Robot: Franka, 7 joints.
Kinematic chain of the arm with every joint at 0, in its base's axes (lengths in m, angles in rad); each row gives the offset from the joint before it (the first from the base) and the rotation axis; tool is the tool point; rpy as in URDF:
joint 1: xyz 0 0 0.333 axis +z
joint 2: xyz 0 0 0 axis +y
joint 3: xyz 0 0 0.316 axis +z
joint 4: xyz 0.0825 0 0 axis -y
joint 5: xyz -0.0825 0 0.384 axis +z
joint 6: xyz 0 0 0 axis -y
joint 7: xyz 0.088 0 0 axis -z
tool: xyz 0 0 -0.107 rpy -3.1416 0 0
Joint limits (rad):
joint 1: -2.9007..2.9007
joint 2: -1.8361..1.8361
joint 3: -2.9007..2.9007
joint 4: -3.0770..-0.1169
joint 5: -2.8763..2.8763
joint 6: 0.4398..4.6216
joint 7: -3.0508..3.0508
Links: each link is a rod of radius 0.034 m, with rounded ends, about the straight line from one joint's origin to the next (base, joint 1, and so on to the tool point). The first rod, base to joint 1, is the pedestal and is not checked.
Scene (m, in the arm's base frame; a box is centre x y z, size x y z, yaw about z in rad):
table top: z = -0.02
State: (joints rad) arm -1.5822 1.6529 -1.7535 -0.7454 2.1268 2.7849 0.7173
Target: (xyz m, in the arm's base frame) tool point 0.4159 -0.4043 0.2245
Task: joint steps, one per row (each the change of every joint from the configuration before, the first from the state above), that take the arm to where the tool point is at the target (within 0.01 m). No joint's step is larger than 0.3 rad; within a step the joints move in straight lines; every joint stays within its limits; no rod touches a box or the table.
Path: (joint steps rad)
1: 0.2947 0.0305 0.0664 -0.1108 0.0596 0.2053 0.0000
2: 0.2947 0.0306 0.0663 -0.1108 0.0596 0.2053 0.0000
3: 0.2947 0.0305 0.0664 -0.1108 0.0596 0.2053 0.0000
4: 0.2947 0.0305 0.0663 -0.1108 0.0596 0.2052 0.0000
5: 0.2947 0.0306 0.0664 -0.1108 0.0596 0.2053 0.0000
6: 0.2947 0.0305 0.0663 -0.1108 0.0596 0.2053 0.0000

